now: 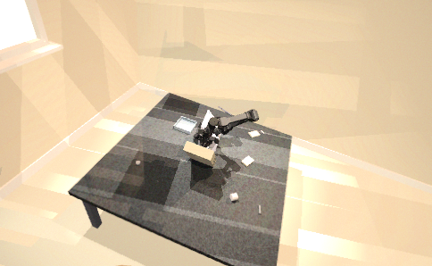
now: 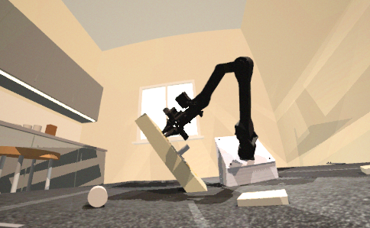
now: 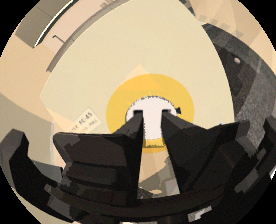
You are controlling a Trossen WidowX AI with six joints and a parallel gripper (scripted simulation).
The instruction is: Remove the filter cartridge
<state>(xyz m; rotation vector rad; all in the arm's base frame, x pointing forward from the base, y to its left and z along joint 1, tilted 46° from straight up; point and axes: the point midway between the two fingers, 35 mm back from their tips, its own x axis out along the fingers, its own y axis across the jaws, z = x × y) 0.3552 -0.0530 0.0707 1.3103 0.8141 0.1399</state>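
The round filter cartridge lies 10 mm below my gripper tip and 10 mm ahead of it. From my gripper tip the other things lie so: tan service panel: 80 mm below, 40 mm behind; then grey tray: 410 mm behind, 300 mm to the right, 230 mm below; then thin stick: 490 mm to the left, 230 mm below, 70 mm ahead.
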